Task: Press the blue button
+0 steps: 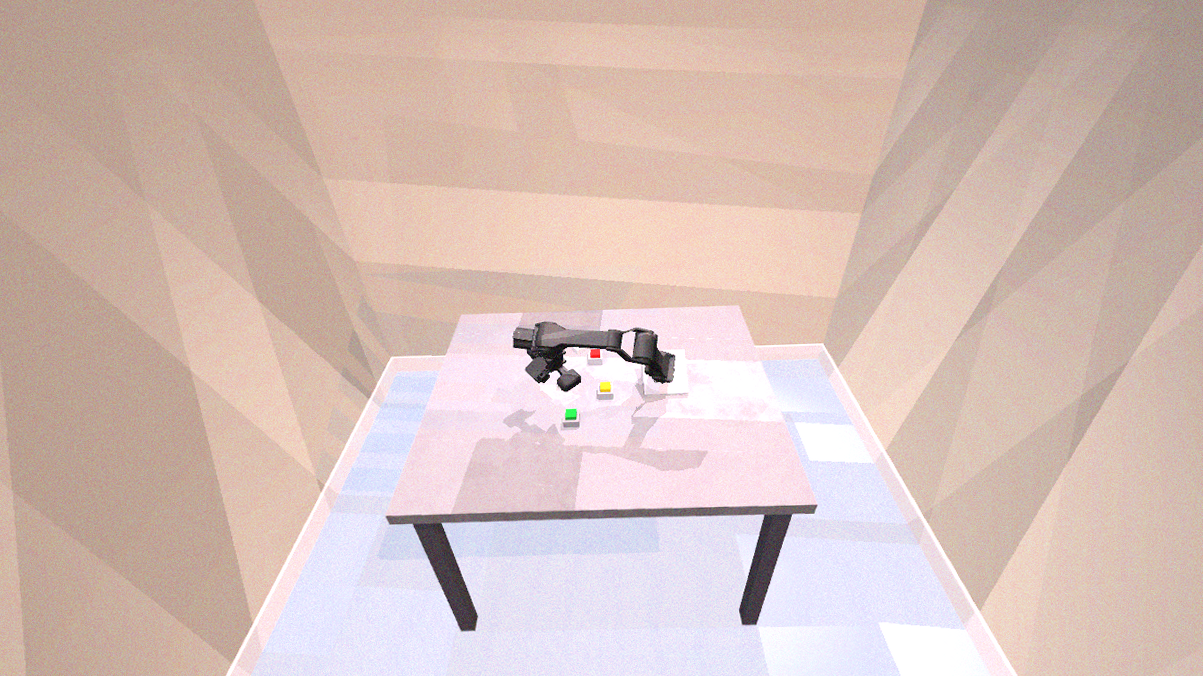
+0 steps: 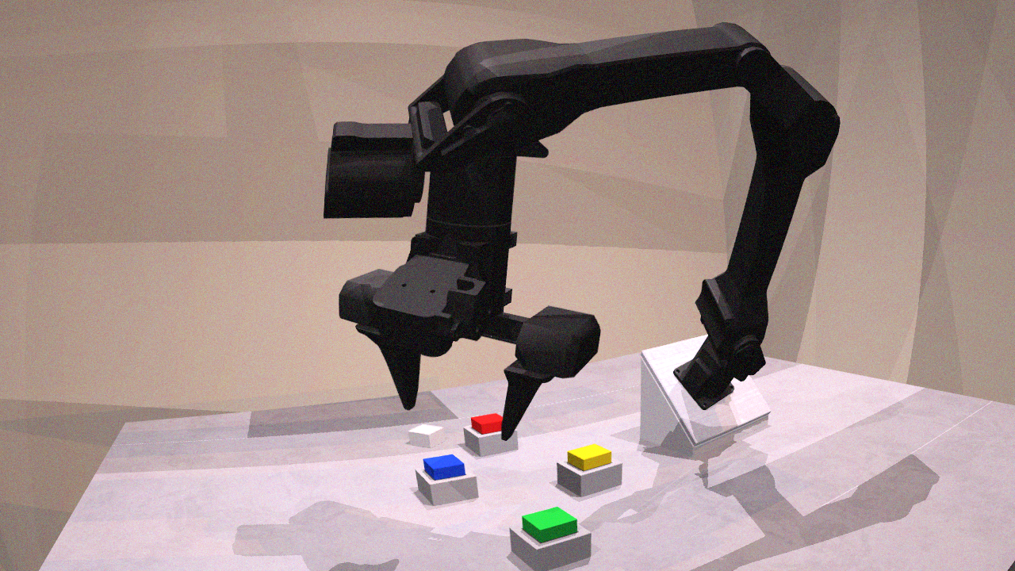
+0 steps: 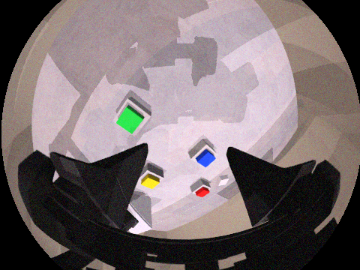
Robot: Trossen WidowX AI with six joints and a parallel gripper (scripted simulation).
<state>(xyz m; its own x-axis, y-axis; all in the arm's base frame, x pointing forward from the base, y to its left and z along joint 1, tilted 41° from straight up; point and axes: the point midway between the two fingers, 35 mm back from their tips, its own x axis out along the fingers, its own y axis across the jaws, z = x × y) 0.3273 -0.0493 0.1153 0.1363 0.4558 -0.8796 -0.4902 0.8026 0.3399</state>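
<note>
The blue button is 11 cm to the right of my gripper tip, 8 cm below it and 4 cm behind it. The rest, counted from my gripper tip: red button: 20 cm to the right, 15 cm behind, 8 cm below; yellow button: 16 cm behind, 8 cm below, 3 cm to the right; green button: 8 cm below, 7 cm to the left, 4 cm behind.
</note>
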